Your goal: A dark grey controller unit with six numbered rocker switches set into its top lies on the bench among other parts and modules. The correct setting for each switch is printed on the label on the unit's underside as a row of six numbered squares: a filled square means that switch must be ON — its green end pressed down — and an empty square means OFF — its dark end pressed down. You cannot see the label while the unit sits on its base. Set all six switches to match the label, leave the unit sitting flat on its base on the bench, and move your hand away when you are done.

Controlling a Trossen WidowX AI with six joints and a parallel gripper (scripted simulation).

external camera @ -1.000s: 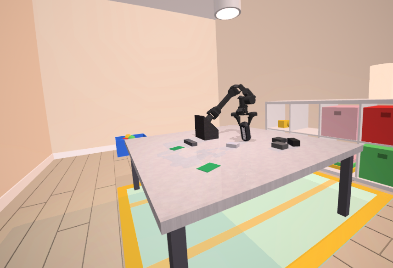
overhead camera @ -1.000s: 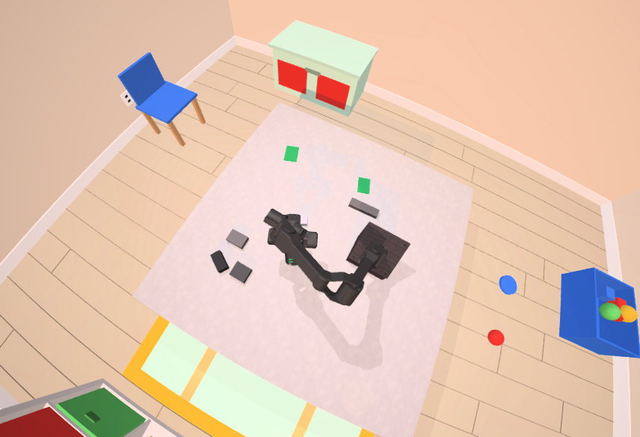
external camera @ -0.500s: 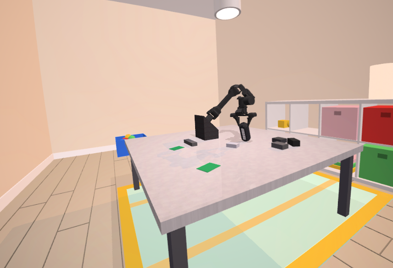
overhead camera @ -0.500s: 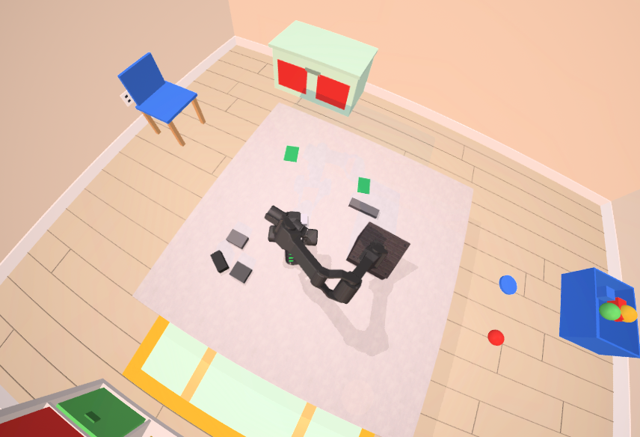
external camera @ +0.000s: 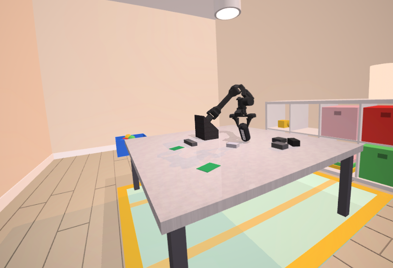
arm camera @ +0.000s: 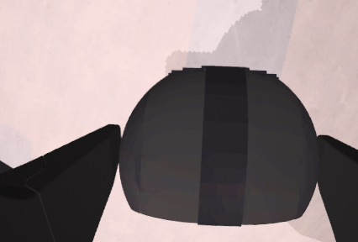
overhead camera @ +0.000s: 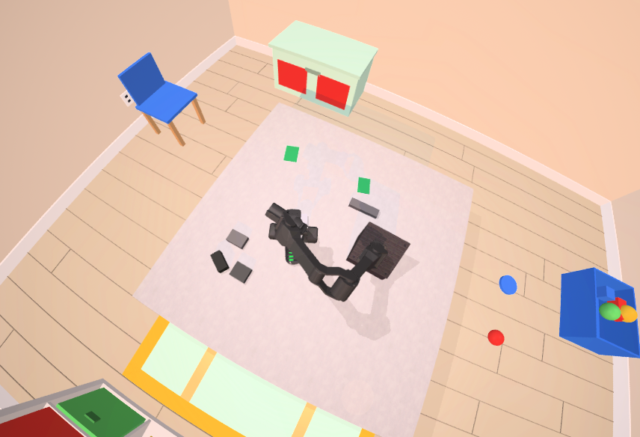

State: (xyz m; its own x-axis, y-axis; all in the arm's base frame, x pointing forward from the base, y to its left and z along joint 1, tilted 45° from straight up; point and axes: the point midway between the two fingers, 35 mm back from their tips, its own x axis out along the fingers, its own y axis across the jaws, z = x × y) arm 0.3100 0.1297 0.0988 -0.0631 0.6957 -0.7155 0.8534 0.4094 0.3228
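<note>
Now: gripper tip 5 cm short of the light grey block, 12 cm to the left of it and 10 cm above it. The rest, counted from my gripper tip: dark bar (17 cm behind, 36 cm to the right, 10 cm below).
</note>
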